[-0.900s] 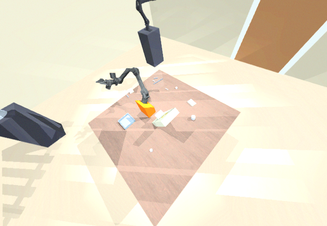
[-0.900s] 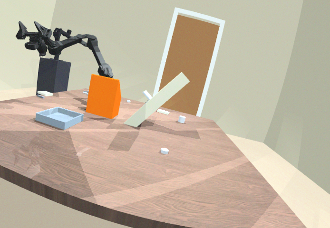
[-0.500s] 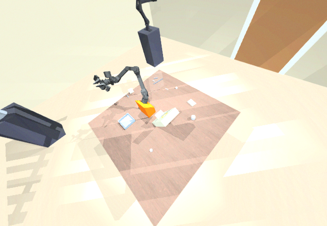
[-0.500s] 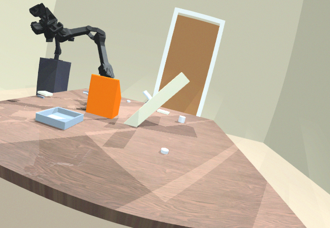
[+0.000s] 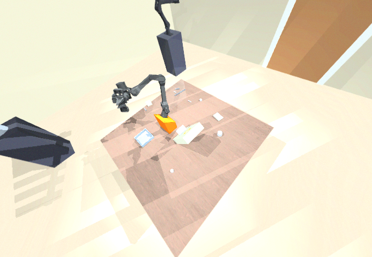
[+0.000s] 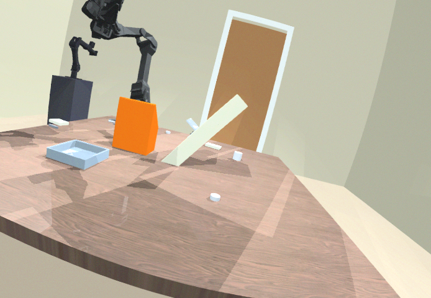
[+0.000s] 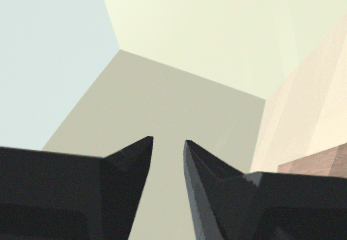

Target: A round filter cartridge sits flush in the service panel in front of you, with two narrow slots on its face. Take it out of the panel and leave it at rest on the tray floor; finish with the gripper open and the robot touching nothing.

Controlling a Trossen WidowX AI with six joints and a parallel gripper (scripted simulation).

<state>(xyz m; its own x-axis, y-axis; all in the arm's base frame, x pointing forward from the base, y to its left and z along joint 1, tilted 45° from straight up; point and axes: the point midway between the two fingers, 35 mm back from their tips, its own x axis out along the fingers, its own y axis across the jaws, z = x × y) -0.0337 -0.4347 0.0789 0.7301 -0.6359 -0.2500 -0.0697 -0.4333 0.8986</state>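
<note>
The round white filter cartridge lies 39 cm ahead of my gripper tip, 29 cm below it and 27 cm to the left of it. From my gripper tip the other things lie so: cream service panel 36 cm below, 34 cm ahead, 27 cm to the left; light blue tray 51 cm below, 4 cm behind, 1 cm to the right.
</note>
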